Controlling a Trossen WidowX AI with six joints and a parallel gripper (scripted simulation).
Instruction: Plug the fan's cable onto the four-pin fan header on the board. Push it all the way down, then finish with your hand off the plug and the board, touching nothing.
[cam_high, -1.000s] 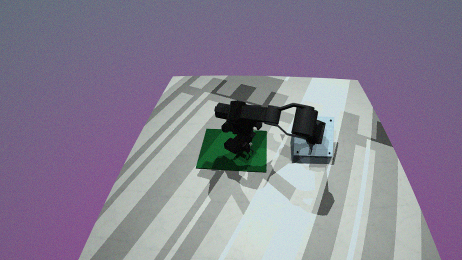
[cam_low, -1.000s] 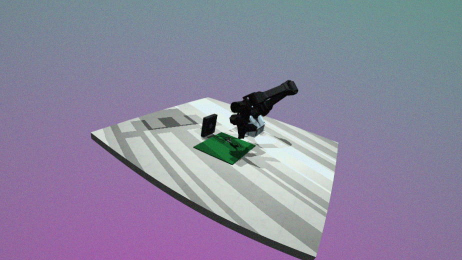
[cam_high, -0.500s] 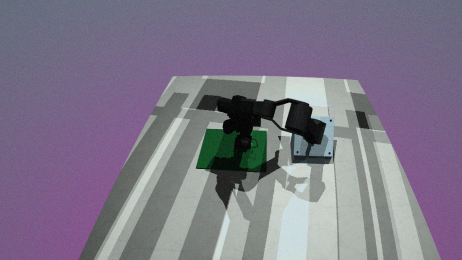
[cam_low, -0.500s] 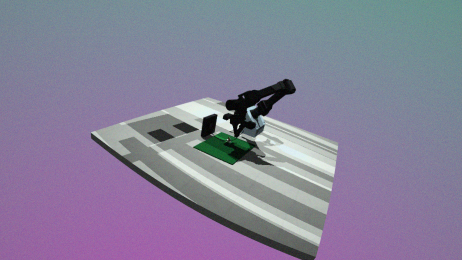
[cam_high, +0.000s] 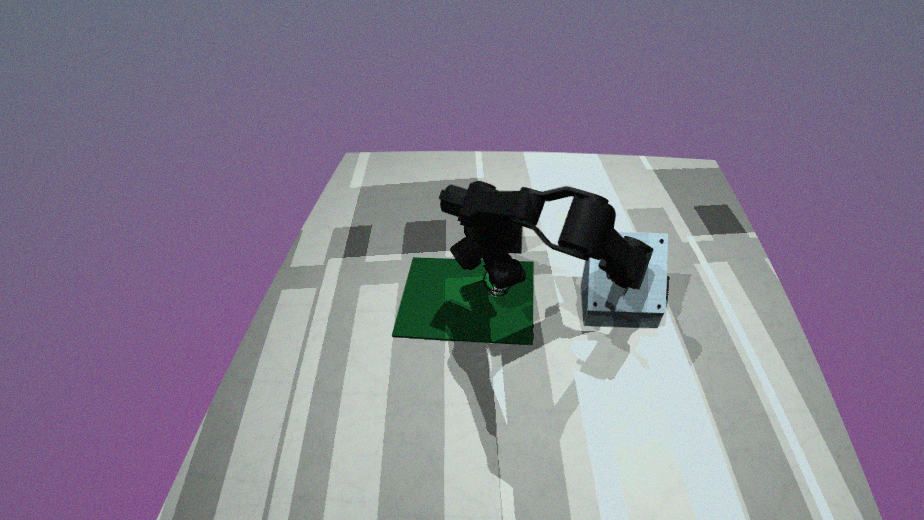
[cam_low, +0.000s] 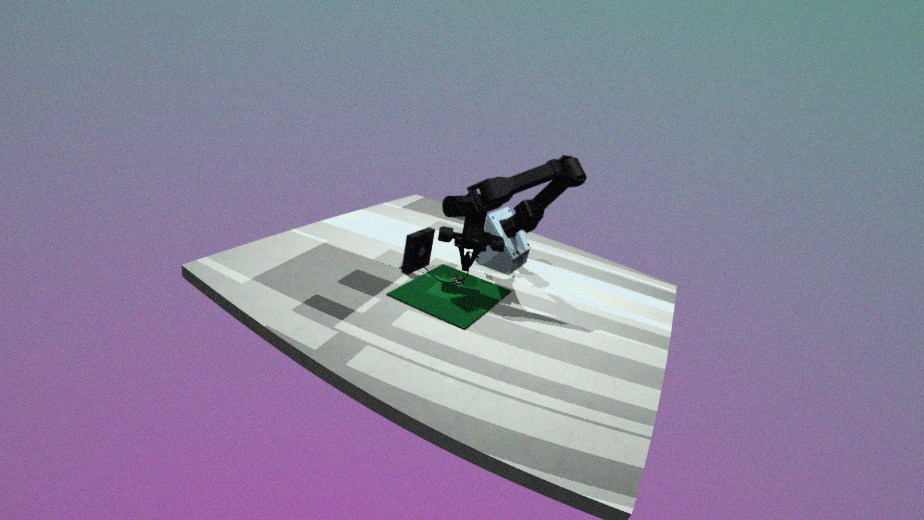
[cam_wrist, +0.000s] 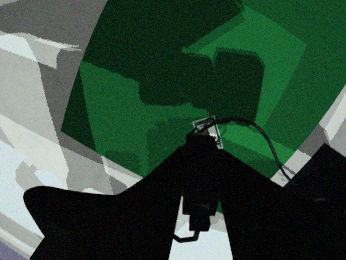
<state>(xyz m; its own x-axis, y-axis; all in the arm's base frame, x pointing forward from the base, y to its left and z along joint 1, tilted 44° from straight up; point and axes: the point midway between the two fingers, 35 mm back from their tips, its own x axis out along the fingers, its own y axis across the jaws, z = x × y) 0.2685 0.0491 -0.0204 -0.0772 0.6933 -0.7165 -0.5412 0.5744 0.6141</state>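
The pale header lies 70 mm below my gripper tip and 20 mm to the right of it. Round my gripper tip: green board 80 mm below, 60 mm ahead, 10 mm to the left; then black square fan 160 mm to the right, 20 mm ahead, 10 mm below; then black plug 10 mm behind, 10 mm above.
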